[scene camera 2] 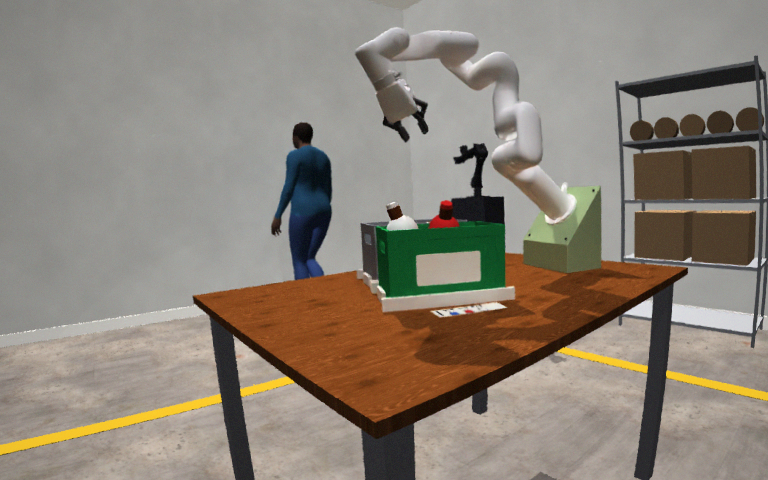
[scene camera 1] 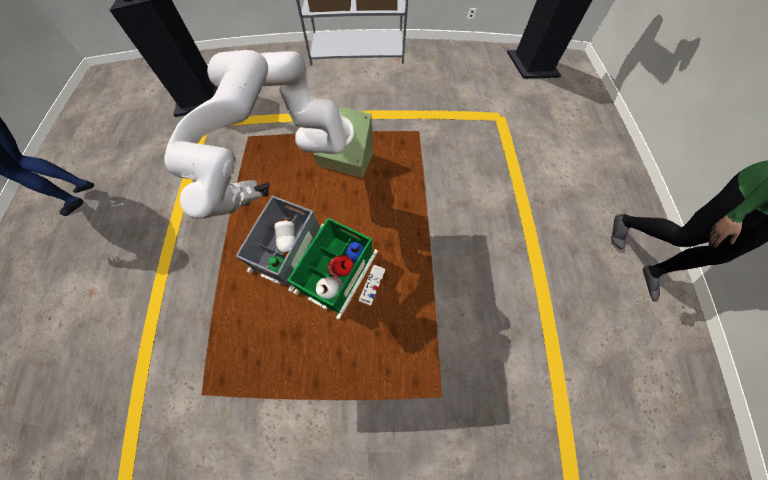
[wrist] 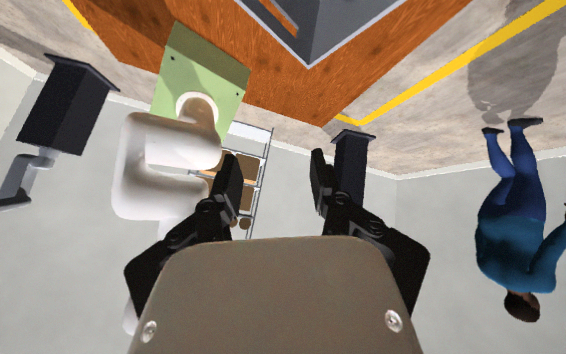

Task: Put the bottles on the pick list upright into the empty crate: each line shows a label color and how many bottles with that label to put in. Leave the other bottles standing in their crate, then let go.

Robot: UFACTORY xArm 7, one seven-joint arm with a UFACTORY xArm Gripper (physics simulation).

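Pixels of known places: gripper, fingertip midpoint: (scene camera 2: pixel 416 136) (wrist: pixel 275 164); arm's base, origin of the base link: (scene camera 2: pixel 561 210) (wrist: pixel 198 111).
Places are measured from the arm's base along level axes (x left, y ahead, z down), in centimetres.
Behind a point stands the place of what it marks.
Observation:
My gripper (scene camera 1: pixel 265 189) @(x -26.5, y 42.6, z -23.7 cm) (scene camera 2: pixel 414 134) @(x -26.5, y 42.6, z -23.7 cm) (wrist: pixel 275 164) @(x -26.5, y 42.6, z -23.7 cm) is open and empty, high above the table beyond the grey crate's far left corner. The grey crate (scene camera 1: pixel 261 227) @(x -36.0, y 37.8, z 5.5 cm) (scene camera 2: pixel 369 249) @(x -34.9, y 55.9, z 8.3 cm) (wrist: pixel 345 25) @(x -33.8, y 34.2, z 4.2 cm) holds a white bottle (scene camera 1: pixel 284 234) @(x -26.0, y 43.9, z 2.5 cm) that lies tilted over and a green bottle (scene camera 1: pixel 275 262) @(x -29.8, y 54.3, z 2.8 cm) near its front corner. The green crate (scene camera 1: pixel 345 230) @(x -3.2, y 45.8, z 3.1 cm) (scene camera 2: pixel 396 271) @(x -9.7, y 72.0, z 10.1 cm) stands beside it, with a blue bottle (scene camera 1: pixel 355 250) @(x -0.6, y 53.9, z 4.1 cm), a red bottle (scene camera 1: pixel 340 265) @(x -6.2, y 60.5, z -1.4 cm) (scene camera 2: pixel 443 221) @(x -4.0, y 62.0, z -0.2 cm) and a white bottle (scene camera 1: pixel 326 288) @(x -11.5, y 68.0, z -2.6 cm) (scene camera 2: pixel 402 221) @(x -10.2, y 68.8, z -0.6 cm) upright in one row. The pick list (scene camera 1: pixel 372 285) @(x 3.6, y 64.2, z 18.6 cm) (scene camera 2: pixel 468 310) @(x 4.0, y 64.8, z 18.5 cm) lies beside the green crate; its marks are too small to read surely.
White rails (scene camera 2: pixel 447 300) @(x -2.1, y 63.9, z 17.3 cm) edge the crates' feet. The green arm base (scene camera 1: pixel 353 150) @(x 4.4, y 7.3, z 5.2 cm) (scene camera 2: pixel 546 254) @(x -2.2, y 8.3, z 13.9 cm) (wrist: pixel 205 65) @(x -2.0, y 8.4, z 10.8 cm) stands at the table's back. A person in blue (scene camera 2: pixel 308 186) (wrist: pixel 515 225) stands beyond the table, and another in green (scene camera 1: pixel 753 192) is at the right.

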